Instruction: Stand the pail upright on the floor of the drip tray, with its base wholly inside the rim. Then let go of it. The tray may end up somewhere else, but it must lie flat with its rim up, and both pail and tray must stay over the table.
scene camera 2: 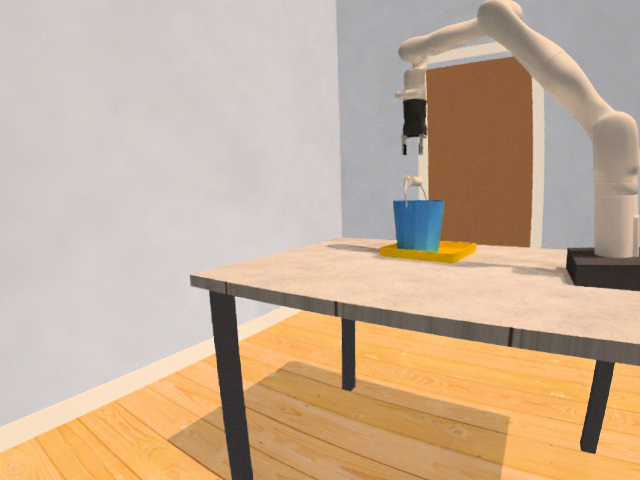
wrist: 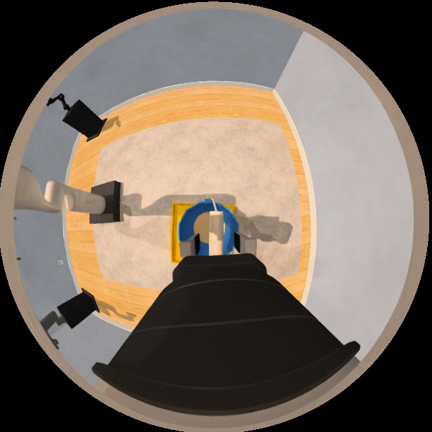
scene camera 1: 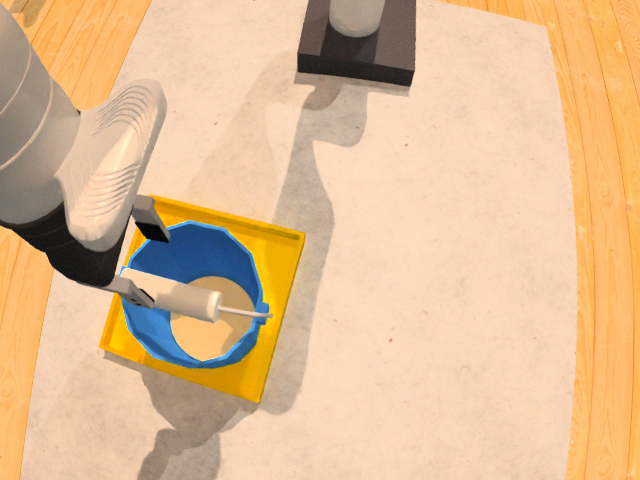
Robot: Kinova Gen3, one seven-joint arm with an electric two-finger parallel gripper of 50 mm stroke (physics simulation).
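Frame: origin at the arm's base, x ahead, y left, z up, level; millimetres.
Seen in the pictures: gripper, fingertip midpoint: [scene camera 2: 412,154] [scene camera 1: 150,269]; arm's base, link origin: [scene camera 2: 615,253] [scene camera 1: 354,18].
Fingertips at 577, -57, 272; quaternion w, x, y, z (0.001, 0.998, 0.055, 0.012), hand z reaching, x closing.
Offsets run from my fingertips to a thing's middle, as dx, dy, dz. "pt": to the spot under its first point. Level surfaces: height alone.
The blue pail {pt -88, -7, -226} [scene camera 1: 217,253] [scene camera 2: 418,224] [wrist: 187,222] stands upright in the yellow drip tray {pt -119, +60, -328} [scene camera 1: 279,268] [scene camera 2: 460,253] [wrist: 175,215]. Its base looks to be inside the rim in scene camera 2, though its lowest edge is partly hidden by the near rim. The tray lies flat on the table, rim up. The pail's raised handle has a white grip {+3, -6, -89} [scene camera 1: 191,299] [scene camera 2: 413,180] [wrist: 216,230]. My gripper [scene camera 1: 154,269] [scene camera 2: 412,150] [wrist: 216,240] is open and empty, a little above the grip and apart from it. The fingers stand over opposite sides of the grip.
The arm's black base block [scene camera 1: 356,56] [scene camera 2: 602,268] [wrist: 105,202] stands on the same table {dz -332} [scene camera 1: 439,258] [scene camera 2: 361,279] [wrist: 200,150]. The tray lies inward from the table's edges. The arm reaches over from the base, above the pail.
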